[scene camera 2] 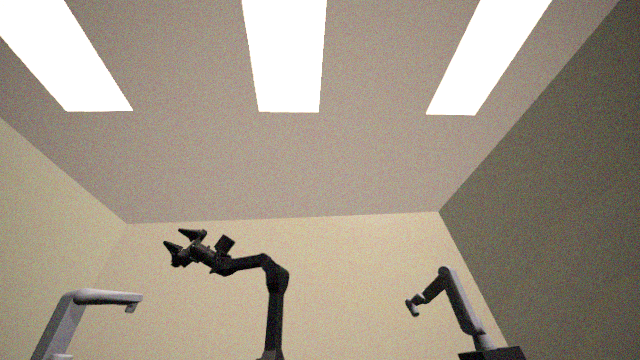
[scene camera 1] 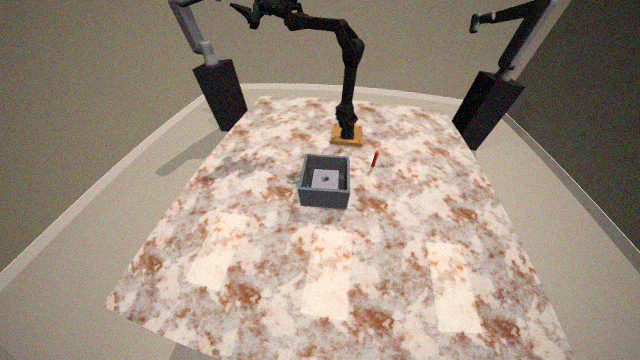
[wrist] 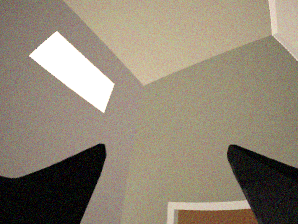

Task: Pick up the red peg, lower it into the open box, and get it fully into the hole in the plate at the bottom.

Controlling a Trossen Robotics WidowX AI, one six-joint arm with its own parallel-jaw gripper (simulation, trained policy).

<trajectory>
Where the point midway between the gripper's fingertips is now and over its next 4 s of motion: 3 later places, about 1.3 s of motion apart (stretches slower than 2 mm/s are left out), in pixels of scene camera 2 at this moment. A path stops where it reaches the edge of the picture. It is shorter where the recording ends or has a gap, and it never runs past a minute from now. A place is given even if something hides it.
The gripper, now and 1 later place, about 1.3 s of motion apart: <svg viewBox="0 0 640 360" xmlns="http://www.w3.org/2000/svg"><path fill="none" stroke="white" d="M171 235L158 247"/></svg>
</trajectory>
